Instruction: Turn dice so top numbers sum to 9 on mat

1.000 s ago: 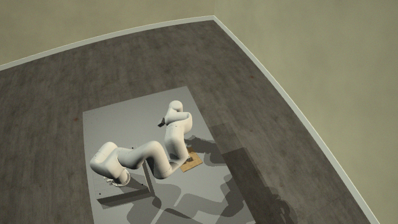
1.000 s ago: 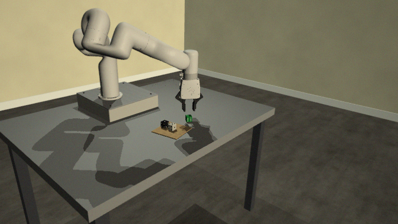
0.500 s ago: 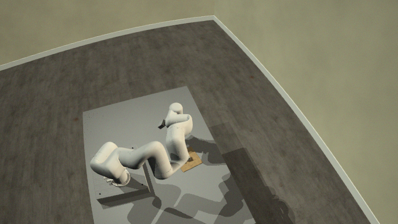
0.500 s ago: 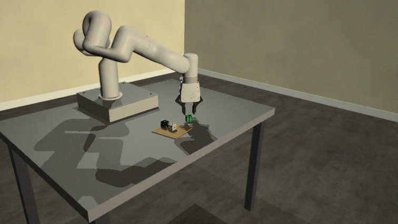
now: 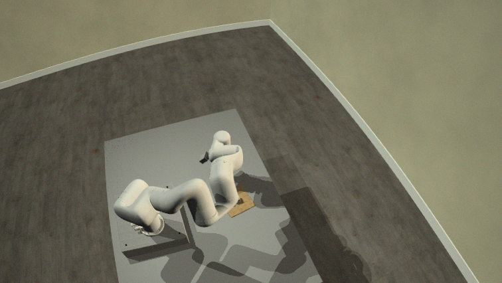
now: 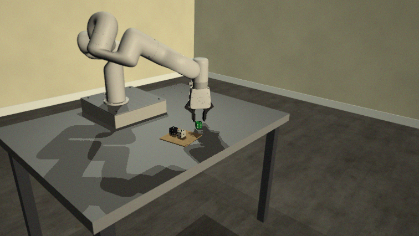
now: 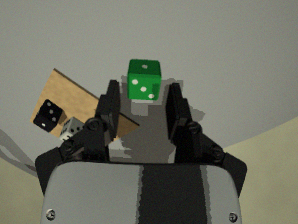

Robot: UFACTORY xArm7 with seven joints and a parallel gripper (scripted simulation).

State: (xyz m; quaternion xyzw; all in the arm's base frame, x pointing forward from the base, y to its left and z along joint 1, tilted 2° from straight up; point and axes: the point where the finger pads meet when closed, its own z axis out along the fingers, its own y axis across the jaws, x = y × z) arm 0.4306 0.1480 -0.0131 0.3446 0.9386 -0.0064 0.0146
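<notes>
My hand is 40 mm above the green die. The rest, counted from my hand: black die (140 mm to the right, 40 mm below, 40 mm behind); then white die (140 mm to the right, 40 mm below, 10 mm ahead); then tan mat (140 mm to the right, 50 mm below, 10 mm ahead).
</notes>
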